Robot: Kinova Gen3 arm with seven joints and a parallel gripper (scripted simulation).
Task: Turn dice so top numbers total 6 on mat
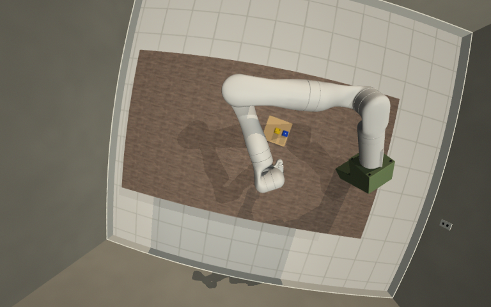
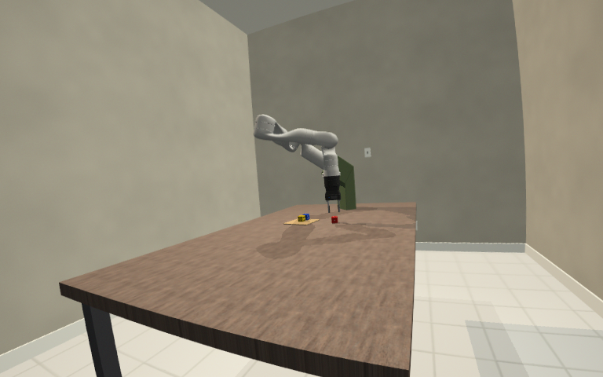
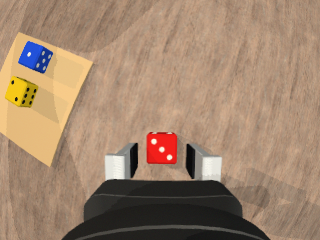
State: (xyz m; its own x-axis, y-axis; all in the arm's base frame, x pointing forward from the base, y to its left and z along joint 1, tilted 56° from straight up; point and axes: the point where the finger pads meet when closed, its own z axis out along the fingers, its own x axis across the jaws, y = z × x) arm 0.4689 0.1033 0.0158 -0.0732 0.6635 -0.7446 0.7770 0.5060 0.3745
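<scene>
Now: hand 60 mm above the red die. From my hand the other things lie so: yellow die (180 mm to the right, 50 mm below, 50 mm behind); blue die (170 mm to the right, 90 mm behind, 50 mm below); tan mat (180 mm to the right, 70 mm below, 40 mm behind).
</scene>
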